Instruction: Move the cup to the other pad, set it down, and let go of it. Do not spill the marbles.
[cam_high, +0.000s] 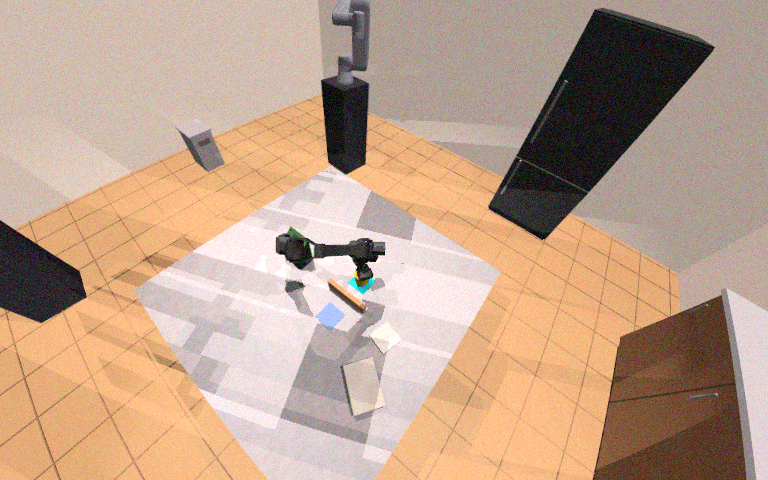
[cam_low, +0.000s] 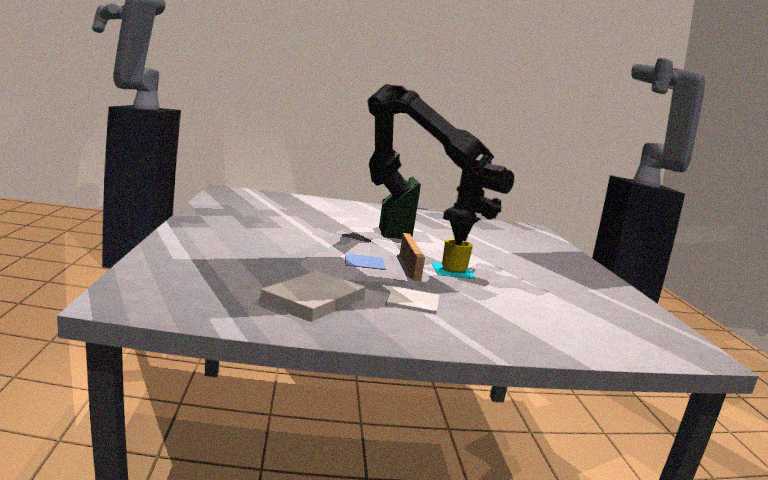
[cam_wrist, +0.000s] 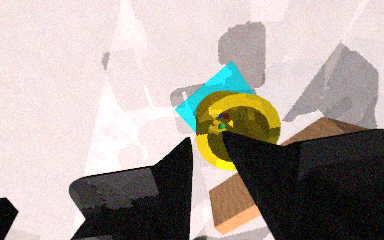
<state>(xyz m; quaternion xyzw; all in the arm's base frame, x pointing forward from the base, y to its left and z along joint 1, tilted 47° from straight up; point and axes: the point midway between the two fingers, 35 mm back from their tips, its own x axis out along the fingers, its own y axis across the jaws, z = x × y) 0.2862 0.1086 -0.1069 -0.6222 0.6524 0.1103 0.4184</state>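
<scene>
Now: gripper tip 2 cm short of the yellow cup, 1 cm to the left of it and 3 cm above it. Round my gripper tip: wooden bar (4 cm ahead, 12 cm to the right, 4 cm below); cyan pad (3 cm ahead, 1 cm to the right, 7 cm below); small white tile (29 cm ahead, 12 cm to the right, 6 cm below).
</scene>
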